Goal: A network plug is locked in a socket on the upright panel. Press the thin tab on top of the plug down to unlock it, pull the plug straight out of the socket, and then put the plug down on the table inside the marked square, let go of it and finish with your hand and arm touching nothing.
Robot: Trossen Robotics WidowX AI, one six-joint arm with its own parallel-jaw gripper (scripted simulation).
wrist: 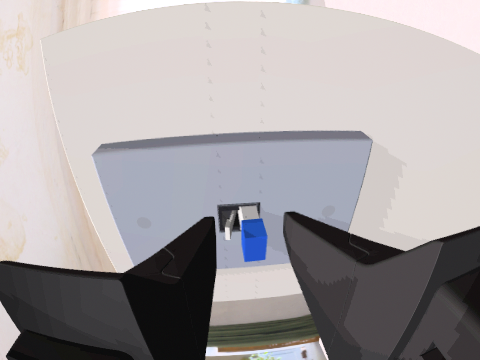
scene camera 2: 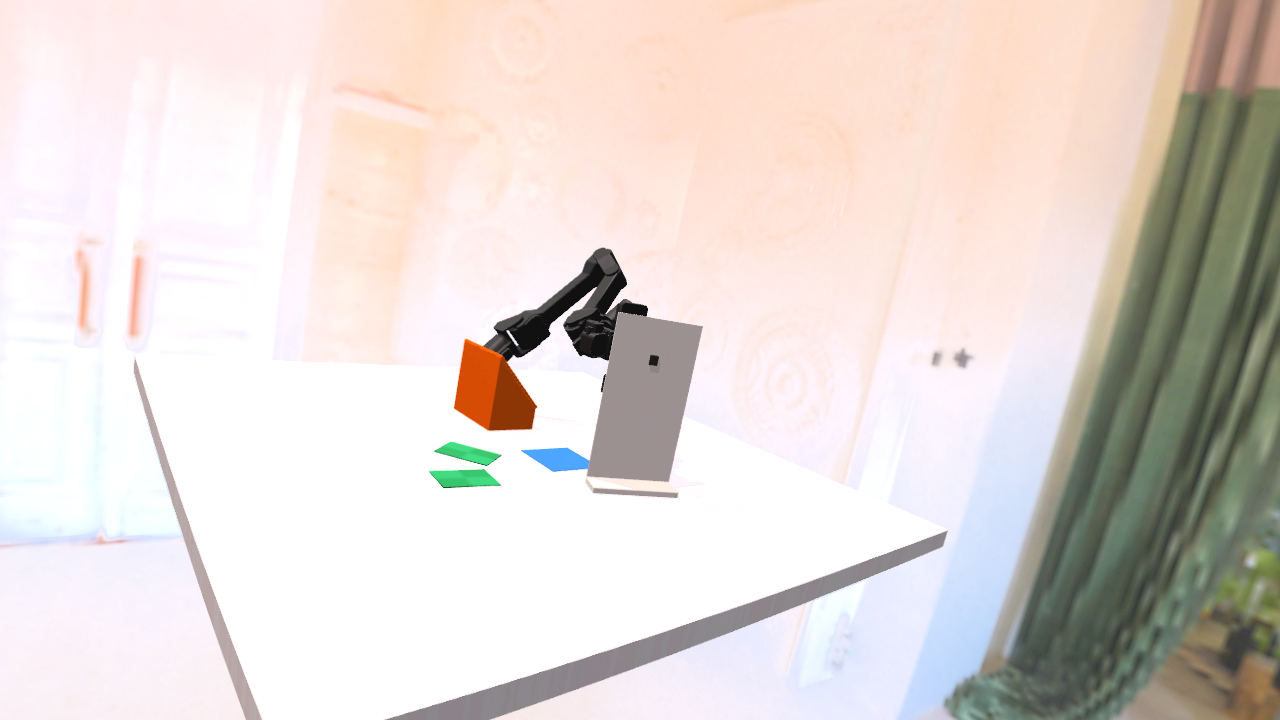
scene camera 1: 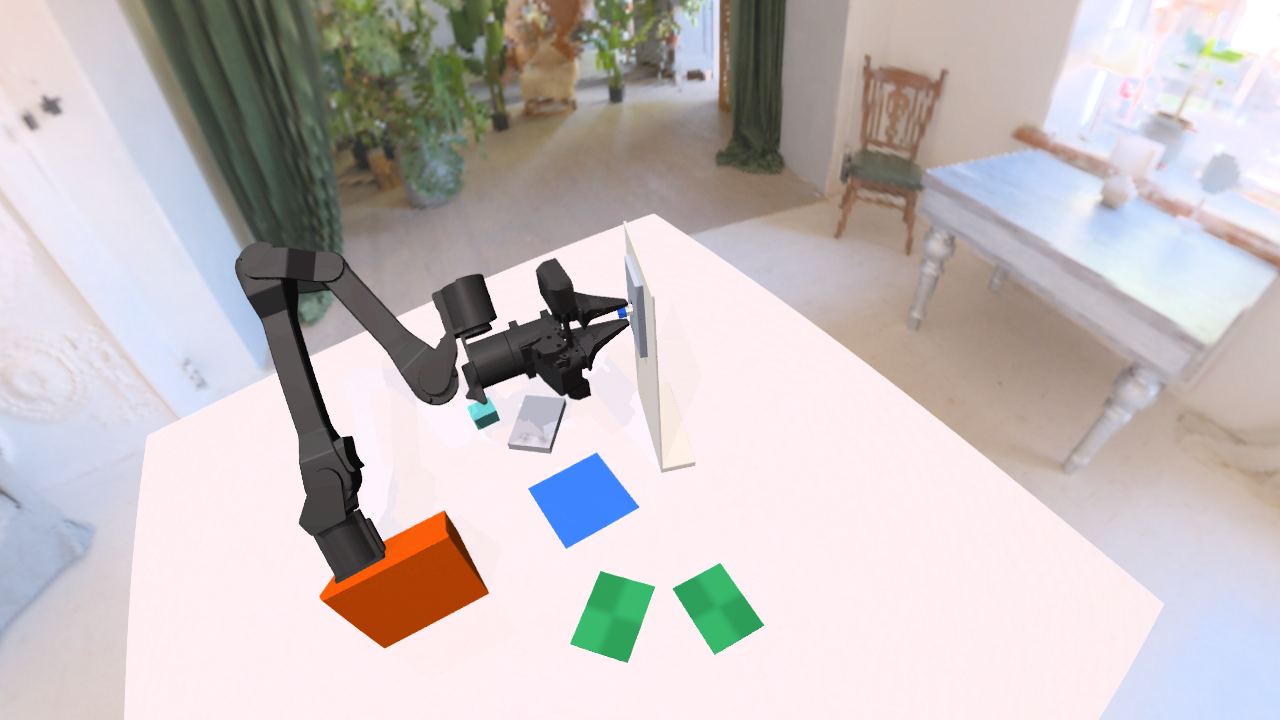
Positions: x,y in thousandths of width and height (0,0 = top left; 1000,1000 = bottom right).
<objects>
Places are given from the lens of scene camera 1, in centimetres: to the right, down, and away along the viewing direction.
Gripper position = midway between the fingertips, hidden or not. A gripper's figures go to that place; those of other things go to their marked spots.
my gripper (scene camera 1: 490,433): -2, -6, 69
grey slab (scene camera 1: 418,598): -16, 11, 86
upright panel (scene camera 1: 524,612): 5, 12, 83
blue marked square (scene camera 1: 458,691): -8, 20, 78
</objects>
